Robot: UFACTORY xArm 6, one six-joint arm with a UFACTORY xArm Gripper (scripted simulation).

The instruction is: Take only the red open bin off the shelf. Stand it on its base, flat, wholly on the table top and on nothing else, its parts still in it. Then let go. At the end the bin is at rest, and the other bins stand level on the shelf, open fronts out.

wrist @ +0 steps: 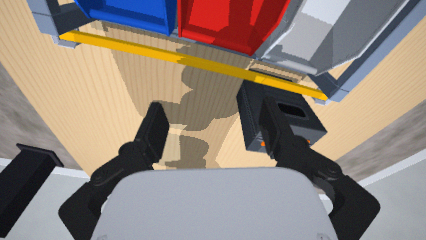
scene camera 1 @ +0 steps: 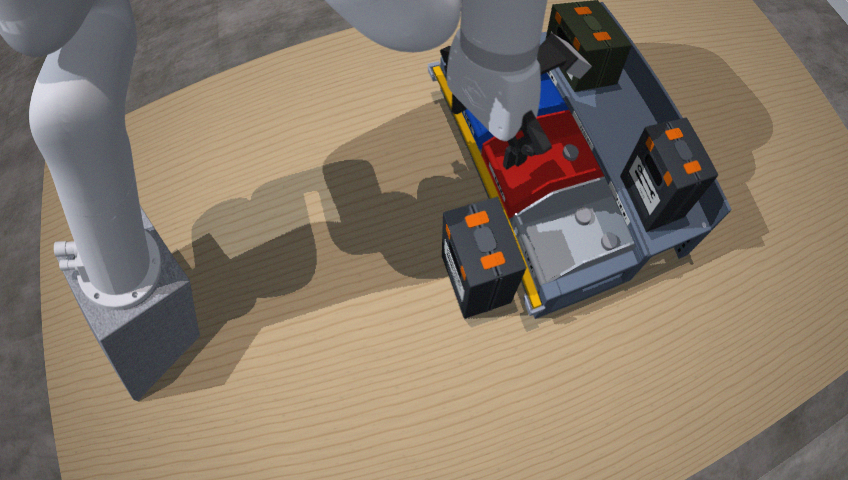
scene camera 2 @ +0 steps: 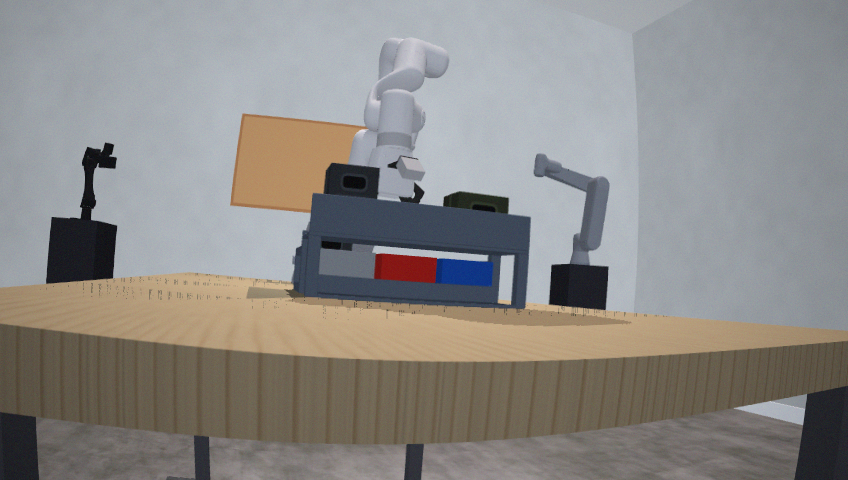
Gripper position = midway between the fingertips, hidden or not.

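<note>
Scene camera 1 shows me my gripper (scene camera 1: 488, 133) and a yellow rail (scene camera 1: 477, 157). In the same camera there are a red bin (scene camera 1: 561, 129), a grey bin (scene camera 1: 559, 242) and a blue bin (scene camera 1: 549, 94). Scene camera 2 shows the blue bin (scene camera 2: 448, 271) too, together with the red bin (scene camera 2: 387, 266) and the grey bin (scene camera 2: 347, 263).
</note>
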